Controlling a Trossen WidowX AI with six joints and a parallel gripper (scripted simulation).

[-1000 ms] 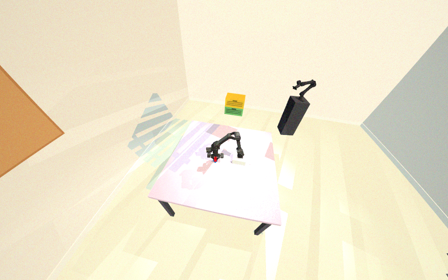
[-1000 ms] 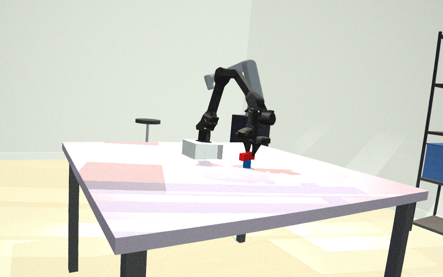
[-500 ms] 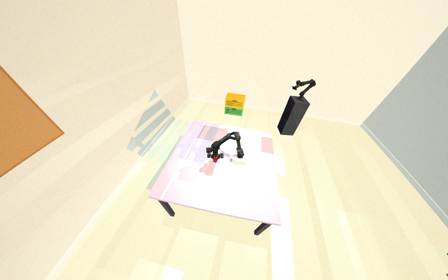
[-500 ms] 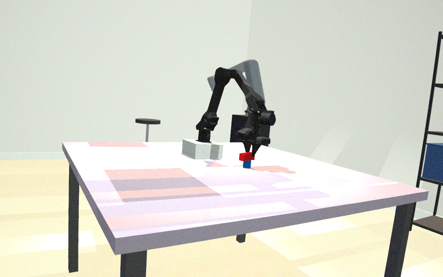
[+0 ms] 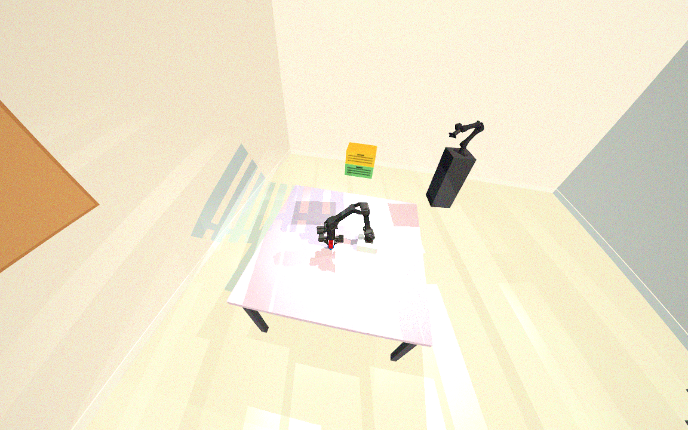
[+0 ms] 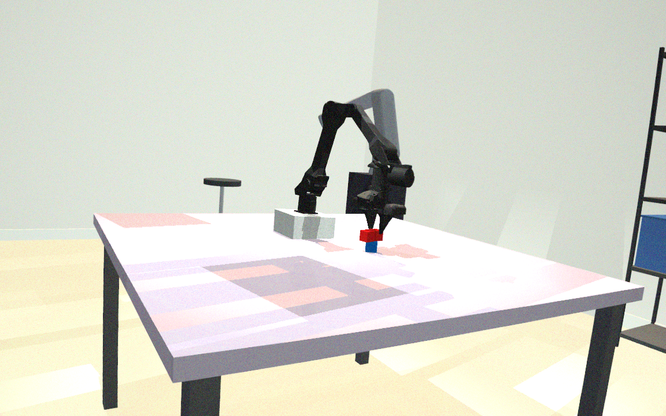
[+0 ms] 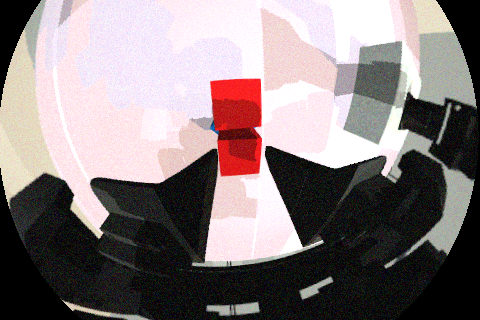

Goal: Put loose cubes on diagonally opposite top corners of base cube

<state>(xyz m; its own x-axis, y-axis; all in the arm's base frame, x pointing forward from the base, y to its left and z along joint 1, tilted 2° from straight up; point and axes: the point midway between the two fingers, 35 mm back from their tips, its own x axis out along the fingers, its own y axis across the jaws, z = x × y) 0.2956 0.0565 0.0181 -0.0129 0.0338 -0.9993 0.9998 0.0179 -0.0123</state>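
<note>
Now: gripper tip 20 mm to the left of the blue cube and 40 mm above it.
</note>
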